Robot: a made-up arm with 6 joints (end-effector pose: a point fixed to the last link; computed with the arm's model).
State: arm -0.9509 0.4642 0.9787 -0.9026 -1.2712 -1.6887
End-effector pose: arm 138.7 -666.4 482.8 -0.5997 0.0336 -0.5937 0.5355
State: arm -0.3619 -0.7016 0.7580 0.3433 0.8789 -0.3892
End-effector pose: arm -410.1 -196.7 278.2 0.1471 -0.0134 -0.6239 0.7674
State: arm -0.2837 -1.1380 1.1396 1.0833 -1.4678 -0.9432
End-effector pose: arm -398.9 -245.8 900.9 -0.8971 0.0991 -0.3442 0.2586
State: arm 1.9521 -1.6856 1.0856 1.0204 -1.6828 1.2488
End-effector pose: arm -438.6 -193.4 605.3 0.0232 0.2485 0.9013 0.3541
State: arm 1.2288 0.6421 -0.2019 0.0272 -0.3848 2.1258
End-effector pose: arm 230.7 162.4 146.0 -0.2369 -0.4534 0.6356 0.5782
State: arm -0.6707 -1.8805 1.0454 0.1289 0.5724 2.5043
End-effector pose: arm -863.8 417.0 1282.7 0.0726 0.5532 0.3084 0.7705
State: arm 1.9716 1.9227 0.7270 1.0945 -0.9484 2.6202
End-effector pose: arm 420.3 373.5 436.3 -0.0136 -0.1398 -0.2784 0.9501
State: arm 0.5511 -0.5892 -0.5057 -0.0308 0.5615 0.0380
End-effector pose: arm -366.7 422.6 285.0 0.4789 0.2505 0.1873 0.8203
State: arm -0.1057 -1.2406 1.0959 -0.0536 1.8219 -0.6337
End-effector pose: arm -627.1 -43.3 446.1 0.2734 -0.1205 -0.9320 0.2053
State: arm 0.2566 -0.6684 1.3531 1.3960 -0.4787 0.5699
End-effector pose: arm -669.8 12.6 376.8 -0.4330 0.1870 -0.2312 0.8510
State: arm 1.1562 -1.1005 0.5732 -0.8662 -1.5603 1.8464
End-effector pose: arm -323.3 126.0 250.1 -0.4640 -0.0127 -0.8164 0.3434
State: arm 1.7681 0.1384 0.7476 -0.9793 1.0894 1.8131
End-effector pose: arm -246.9 555.2 1227.5 0.8635 -0.4130 -0.2308 0.1750
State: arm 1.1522 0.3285 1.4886 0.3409 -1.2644 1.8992
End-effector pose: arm -440.7 516.5 470.6 0.4468 -0.0823 0.4588 0.7637
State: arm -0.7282 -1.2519 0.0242 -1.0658 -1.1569 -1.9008
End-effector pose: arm -652.4 -463.0 731.3 -0.8412 0.5156 -0.0584 0.1525
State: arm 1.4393 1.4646 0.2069 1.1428 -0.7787 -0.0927
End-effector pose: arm 262.4 -139.4 527.2 0.0927 -0.3981 -0.8703 0.2749
